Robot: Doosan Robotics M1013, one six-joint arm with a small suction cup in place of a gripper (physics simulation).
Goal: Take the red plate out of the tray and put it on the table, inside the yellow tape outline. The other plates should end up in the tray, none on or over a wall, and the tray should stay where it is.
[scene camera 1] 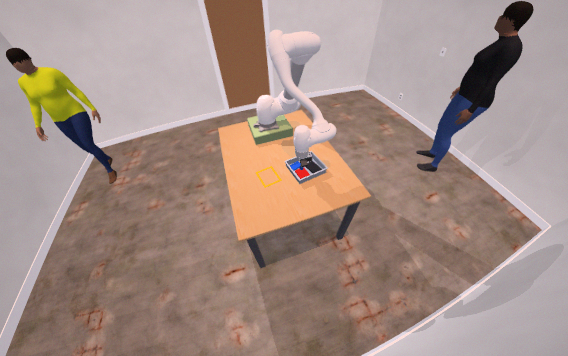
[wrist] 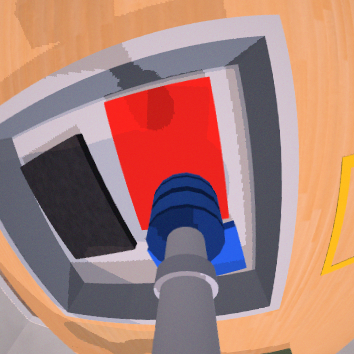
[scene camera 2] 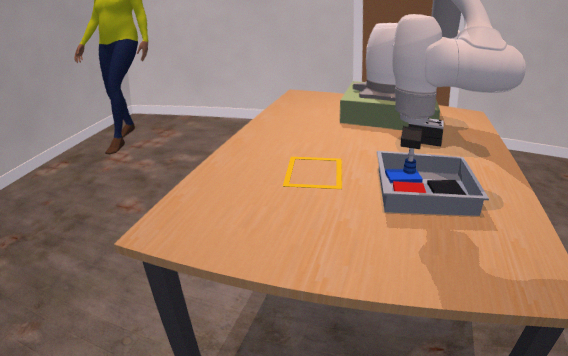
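The grey tray stands on the table. In it the red plate lies flat at the front left in scene camera 2. The blue plate lies flat behind it, close to its edge. The black plate lies to the right. My suction cup is at the blue plate's top and holds nothing; whether they touch is unclear. The yellow outline is left of the tray.
The green base block stands at the back of the wooden table. A person in yellow stands left of the table. A person in black stands to the right.
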